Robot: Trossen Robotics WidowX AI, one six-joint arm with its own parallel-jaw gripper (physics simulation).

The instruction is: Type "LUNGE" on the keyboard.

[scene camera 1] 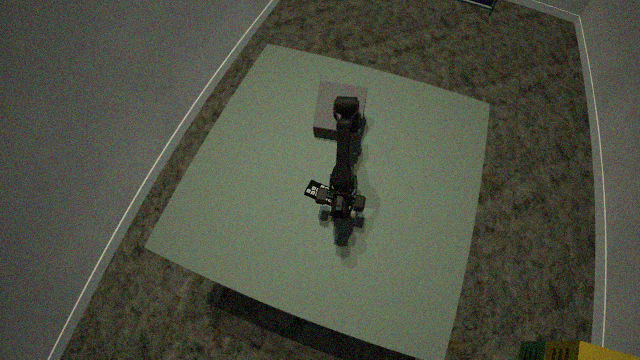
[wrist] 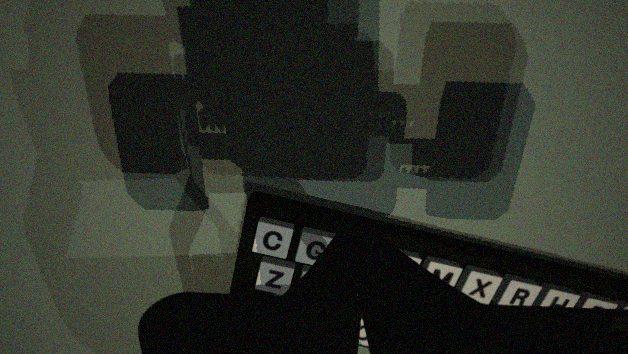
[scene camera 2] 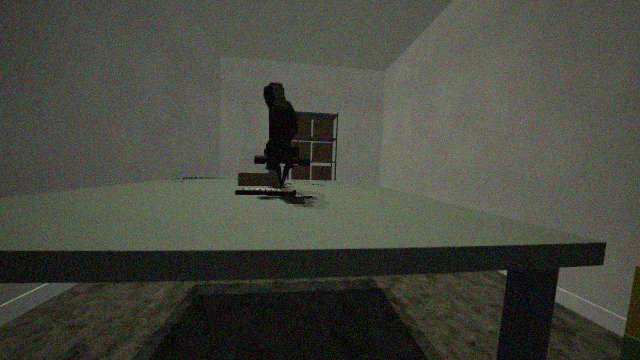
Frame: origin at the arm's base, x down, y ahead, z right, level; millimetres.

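Where they show: gripper, fingertip midpoint: [wrist: 352, 236] [scene camera 2: 281, 185].
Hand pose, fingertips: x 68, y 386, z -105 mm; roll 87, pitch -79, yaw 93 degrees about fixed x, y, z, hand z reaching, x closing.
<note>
After its pixels a point has its place.
The keyboard [scene camera 1: 311, 189] @[x 92, y 348, z 39 mm] [scene camera 2: 265, 192] @[x 94, y 378, z -47 mm] [wrist: 280, 209] @[x 92, y 378, z -134 mm] is a flat black board with white letter keys, lying angled on the table. In the wrist view C, G, Z, M, X and R can be read; the black fingers cover much of the middle and lower rows, including L, and U, N and E cannot be read. My gripper [scene camera 2: 281, 185] @[x 67, y 386, z -105 mm] [wrist: 352, 236] @[x 67, y 386, z -105 mm] is shut and empty, pointing down low over the keyboard's top row, right of G. Whether the tips touch a key cannot be told. In scene camera 1 the arm hides the fingertips and part of the keyboard.
The pale green table [scene camera 1: 410, 240] @[x 105, y 390, z -423 mm] [scene camera 2: 150, 225] @[x 104, y 752, z 67 mm] carries a grey block [scene camera 1: 327, 100] @[x -40, y -23, z 128 mm] [scene camera 2: 256, 179] @[x 73, y 62, z 68 mm] beside the arm's base. The arm's shadows fall across the table. A shelf unit [scene camera 2: 337, 145] with brown boxes stands far behind. A yellow object [scene camera 1: 610, 351] is at the lower right.
</note>
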